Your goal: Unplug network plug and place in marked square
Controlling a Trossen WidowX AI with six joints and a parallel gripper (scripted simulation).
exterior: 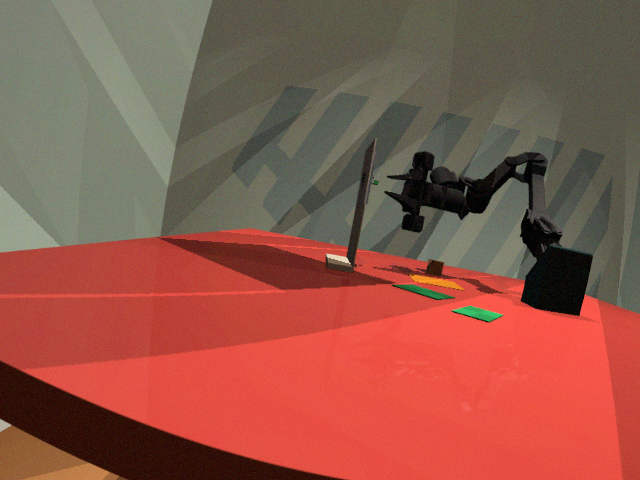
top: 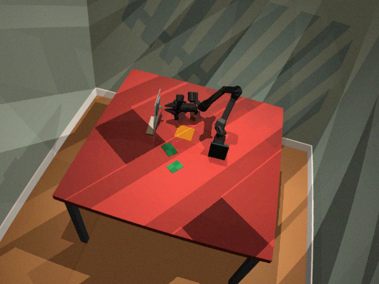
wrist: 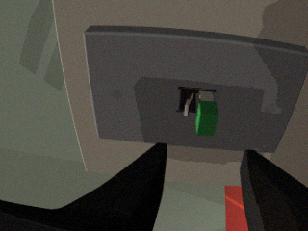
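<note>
Now: gripper tip 4 cm short of the network plug. The rest, counted from my gripper tip: marked square (16 cm behind, 1 cm to the left, 20 cm below); then upright panel (6 cm ahead, 7 cm below).
</note>
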